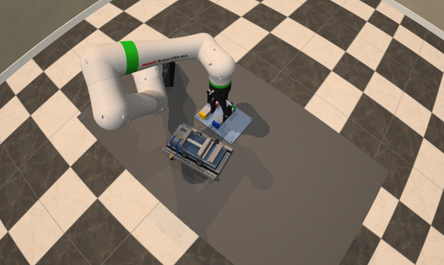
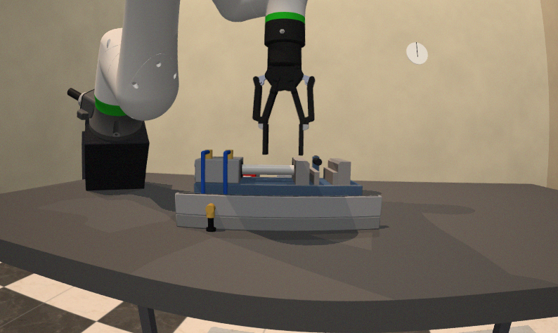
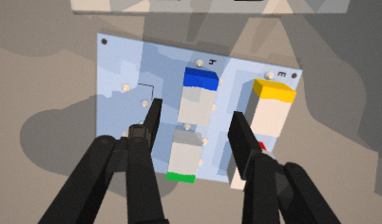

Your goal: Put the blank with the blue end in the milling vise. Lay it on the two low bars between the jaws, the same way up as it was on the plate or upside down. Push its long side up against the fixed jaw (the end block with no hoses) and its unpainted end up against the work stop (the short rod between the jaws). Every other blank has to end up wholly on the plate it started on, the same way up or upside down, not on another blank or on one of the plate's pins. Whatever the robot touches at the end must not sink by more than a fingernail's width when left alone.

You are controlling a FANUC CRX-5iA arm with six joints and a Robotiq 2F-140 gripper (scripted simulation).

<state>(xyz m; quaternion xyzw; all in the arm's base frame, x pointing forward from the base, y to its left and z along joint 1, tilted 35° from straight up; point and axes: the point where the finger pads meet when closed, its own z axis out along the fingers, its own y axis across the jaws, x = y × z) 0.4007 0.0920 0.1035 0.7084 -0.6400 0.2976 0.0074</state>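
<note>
The blue-ended blank is 100 mm below my hand. Also, from my hand: light blue plate: 50 mm to the left, 120 mm below; then green-ended blank: 90 mm to the left, 100 mm below; then yellow-ended blank: 90 mm behind, 100 mm below.
</note>
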